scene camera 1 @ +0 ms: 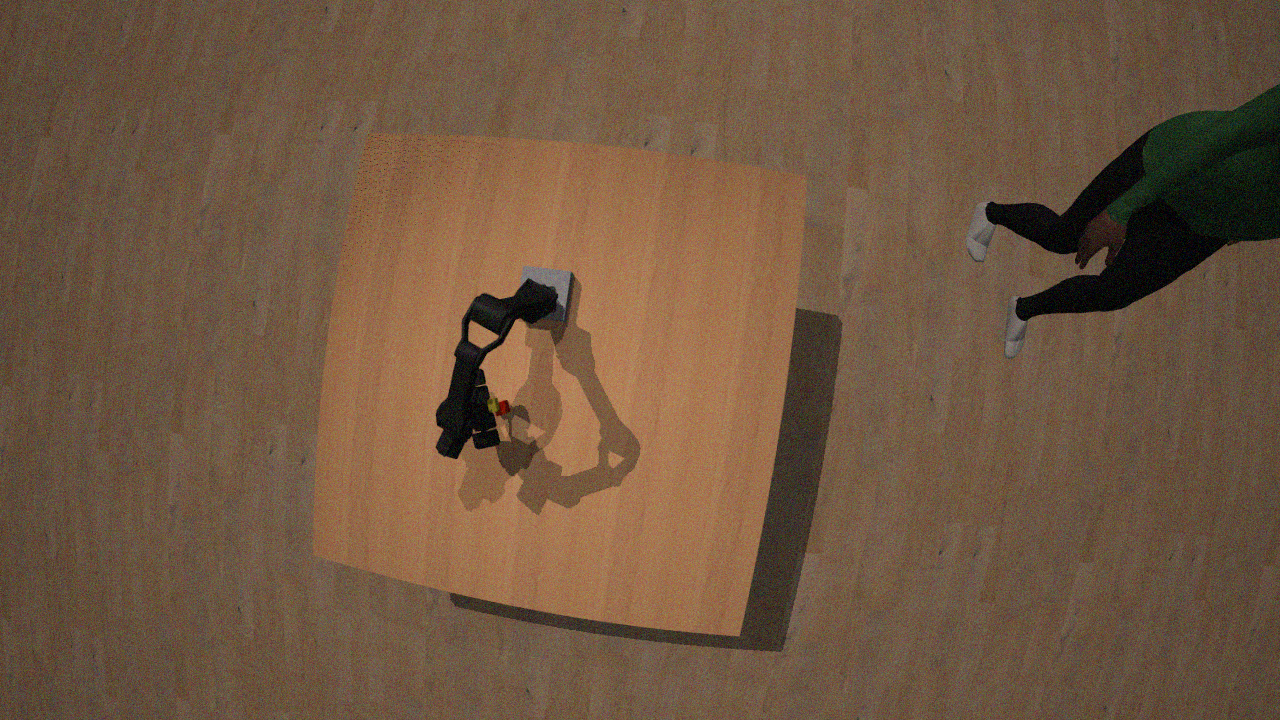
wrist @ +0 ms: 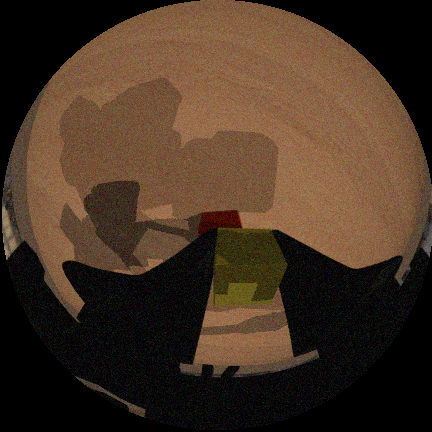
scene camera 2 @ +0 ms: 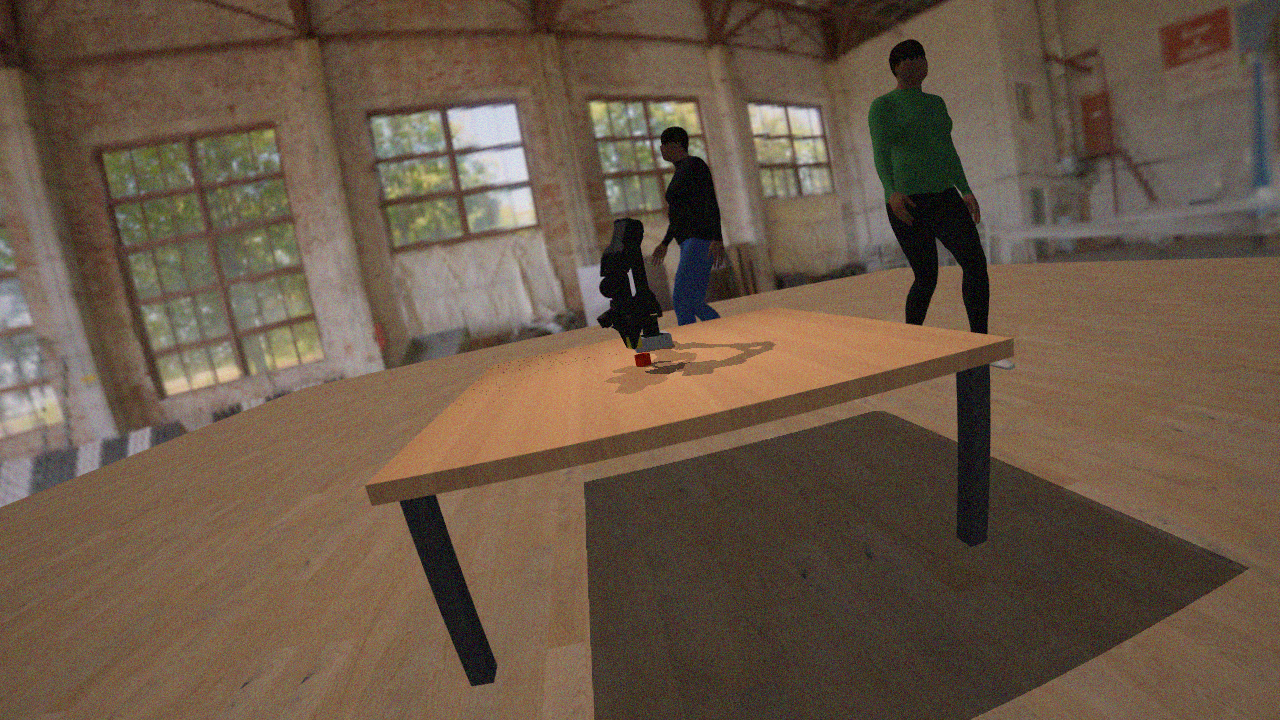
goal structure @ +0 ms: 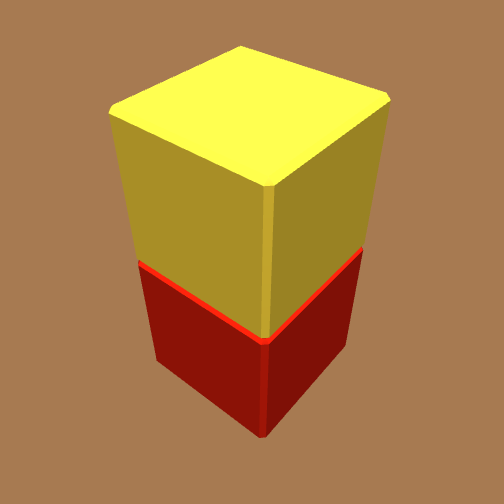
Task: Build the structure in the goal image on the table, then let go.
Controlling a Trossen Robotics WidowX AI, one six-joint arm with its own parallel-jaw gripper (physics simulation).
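Frame: origin at the arm's base, x ahead, y left, z up, level; millimetres.
Seen in the pictures: gripper, fingertip midpoint: (scene camera 1: 488, 405) (wrist: 243, 235) (scene camera 2: 631, 348); arm's base at its link origin: (scene camera 1: 542, 300) (scene camera 2: 651, 335).
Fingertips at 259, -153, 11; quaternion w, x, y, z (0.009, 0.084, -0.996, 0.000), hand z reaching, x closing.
Note:
Offsets run from my fingertips to a thing's top centre, as dx, dy, dz. Level surfaces: height alone.
A yellow cube {-2, +11, +33} (scene camera 1: 493, 405) (scene camera 2: 638, 342) (wrist: 246, 267) sits between the fingers of my gripper (scene camera 1: 490, 410) (scene camera 2: 634, 340) (wrist: 243, 235), which is shut on it. In scene camera 2 the cube is a little above the table {dz -54} (scene camera 1: 680, 268) (scene camera 2: 537, 420). A red cube {+9, +24, -21} (scene camera 1: 503, 407) (scene camera 2: 642, 360) (wrist: 220, 219) rests on the table close beside the held cube. In the wrist view it shows beyond the fingertips, and its lower part is hidden behind the left finger and the yellow cube. I cannot tell the exact gap between the cubes.
The arm's grey base plate (scene camera 1: 547, 272) (scene camera 2: 658, 342) stands on the table behind the gripper. The arm casts shadows around the cubes. A person in a green top (scene camera 1: 1203, 179) (scene camera 2: 917, 143) stands away from the table, and a person in black and blue (scene camera 2: 691, 201) stands behind it.

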